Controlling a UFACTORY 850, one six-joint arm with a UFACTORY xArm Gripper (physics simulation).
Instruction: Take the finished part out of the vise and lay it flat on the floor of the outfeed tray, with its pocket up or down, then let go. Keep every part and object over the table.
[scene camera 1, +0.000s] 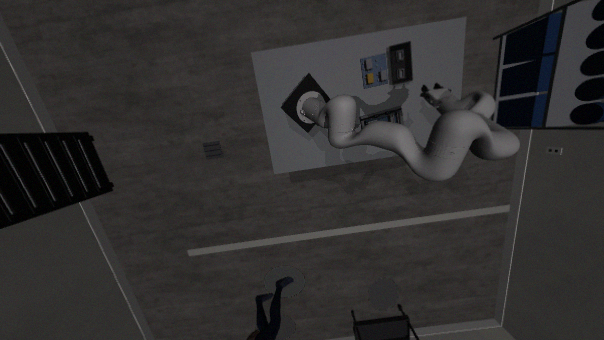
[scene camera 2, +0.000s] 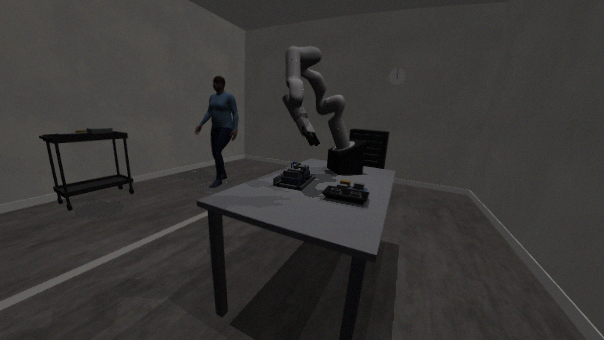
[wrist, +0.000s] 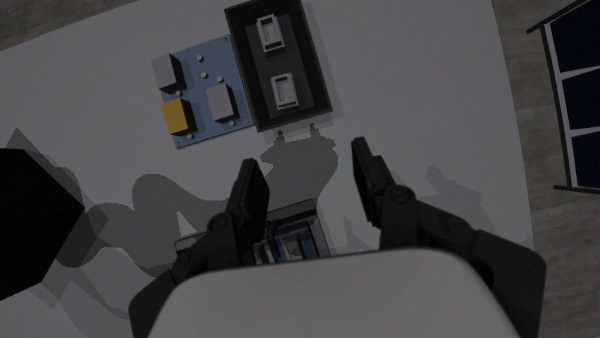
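Observation:
My gripper (scene camera 1: 431, 87) (scene camera 2: 313, 142) (wrist: 306, 166) is open and empty, high above the table. The vise (scene camera 1: 382, 118) (scene camera 2: 295, 176) (wrist: 295, 214) stands on the table. In the wrist view its blue inner parts show low down, partly behind my left finger and the gripper body; I cannot clearly tell the finished part in it. The dark outfeed tray (scene camera 1: 391, 67) (scene camera 2: 345, 198) (wrist: 244, 65) lies beyond the fingertips in the wrist view. Two light grey parts with pockets, one upper part (wrist: 272, 47) and one lower part (wrist: 287, 105), lie in it, apart from each other.
A blue plate (scene camera 1: 382, 62) (wrist: 215, 52) with a yellow block (scene camera 1: 370, 78) (scene camera 2: 345, 182) (wrist: 175, 116) and grey blocks adjoins the tray's side. The black robot base (scene camera 1: 295, 105) (scene camera 2: 345, 160) (wrist: 35, 215) stands at one table end. A person (scene camera 2: 221, 110) is on the floor beyond the table.

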